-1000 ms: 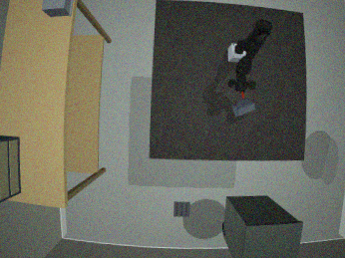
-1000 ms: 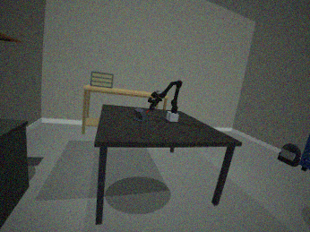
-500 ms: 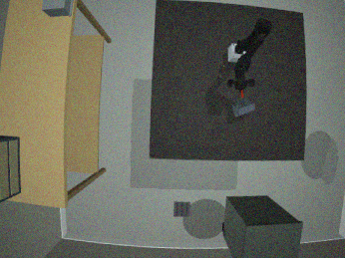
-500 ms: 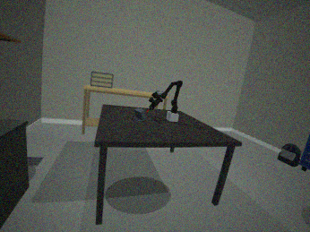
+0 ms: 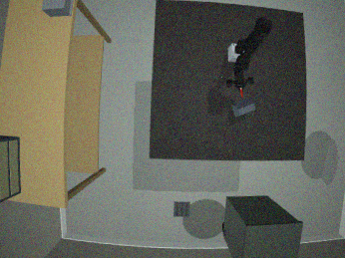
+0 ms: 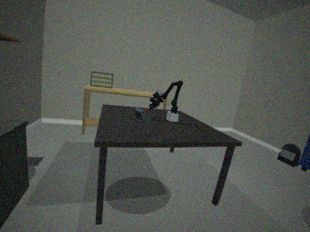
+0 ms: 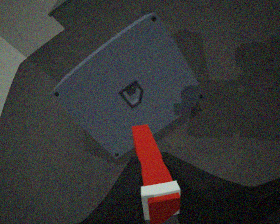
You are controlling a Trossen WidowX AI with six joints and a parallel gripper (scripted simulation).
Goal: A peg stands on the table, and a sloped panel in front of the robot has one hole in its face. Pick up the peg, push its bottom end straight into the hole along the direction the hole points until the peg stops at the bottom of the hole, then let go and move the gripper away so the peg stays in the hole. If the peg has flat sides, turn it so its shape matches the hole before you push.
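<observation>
The sloped panel is 100 mm ahead of my gripper tip, 50 mm below it and 40 mm to the left of it. Also, from my gripper tip: red peg (10 mm to the right, 10 mm behind, 10 mm above).
</observation>
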